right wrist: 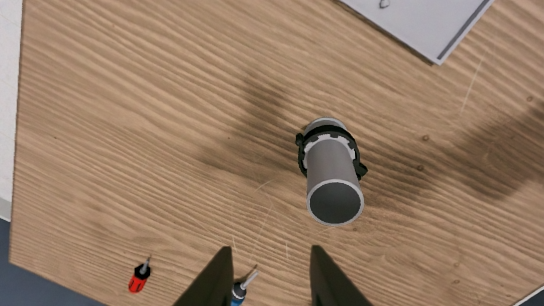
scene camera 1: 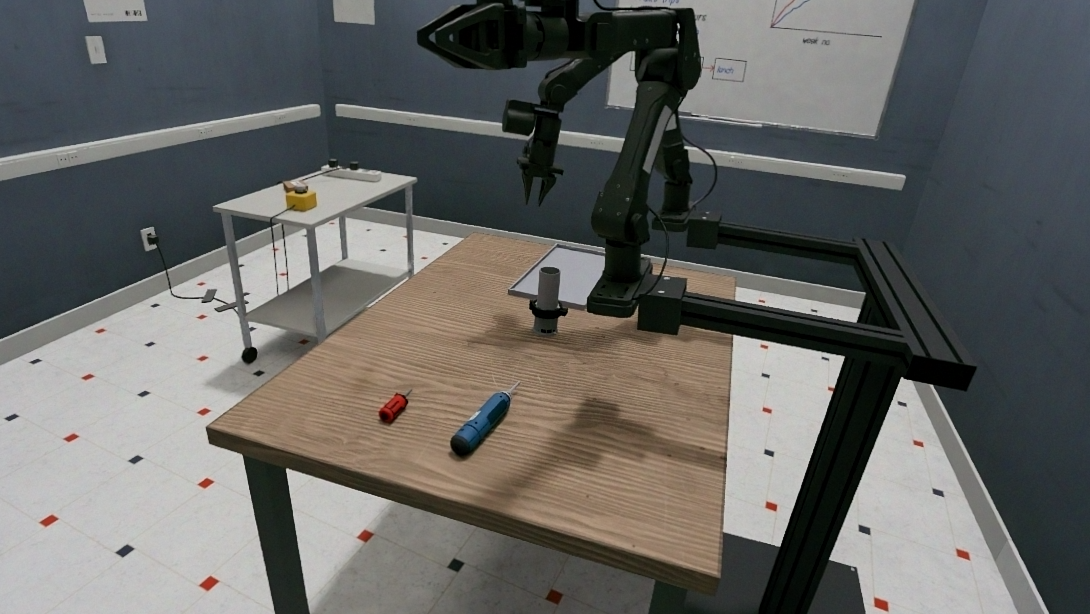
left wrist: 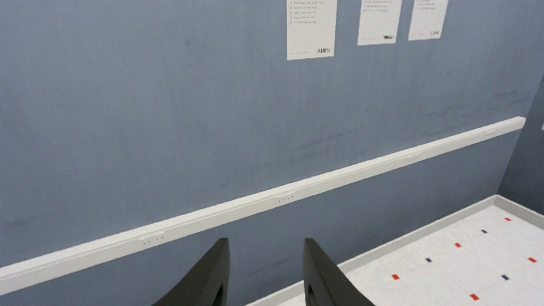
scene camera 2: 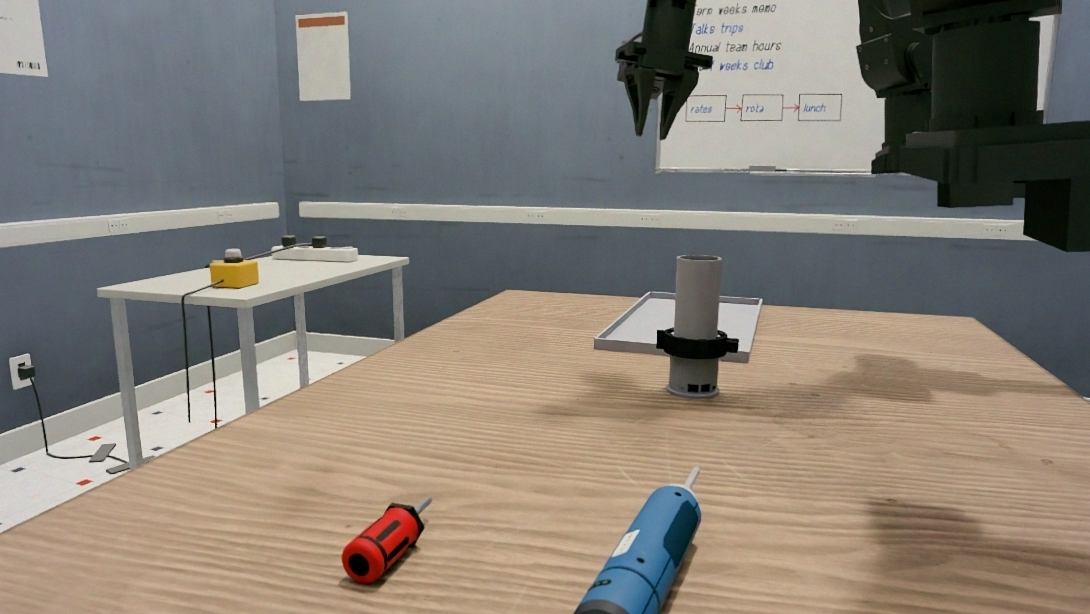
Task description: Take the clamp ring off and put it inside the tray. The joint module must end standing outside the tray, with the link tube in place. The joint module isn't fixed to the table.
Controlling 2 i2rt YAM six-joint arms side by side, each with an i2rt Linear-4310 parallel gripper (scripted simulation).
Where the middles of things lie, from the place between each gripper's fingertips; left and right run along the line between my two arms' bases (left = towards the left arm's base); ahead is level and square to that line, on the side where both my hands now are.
The dark clamp ring [scene camera 2: 681, 347] is 630 mm to the right of my left hand [scene camera 1: 426, 37], 610 mm below it and 80 mm ahead of it. Round my left hand: red screwdriver [scene camera 2: 373, 551]: 650 mm below, 200 mm ahead, 190 mm to the right; then grey link tube [scene camera 1: 549, 277]: 640 mm to the right, 560 mm below, 80 mm ahead; then grey joint module [scene camera 2: 688, 378]: 640 mm to the right, 640 mm below, 80 mm ahead.
The grey link tube lies 200 mm below my right hand [scene camera 2: 650, 138], 70 mm behind it and 30 mm to the left of it. Also, from my right hand: dark clamp ring 240 mm below, 70 mm behind, 40 mm to the left; then grey tray [scene camera 2: 635, 331] 320 mm to the right, 300 mm below; then grey joint module 280 mm below, 70 mm behind, 40 mm to the left.
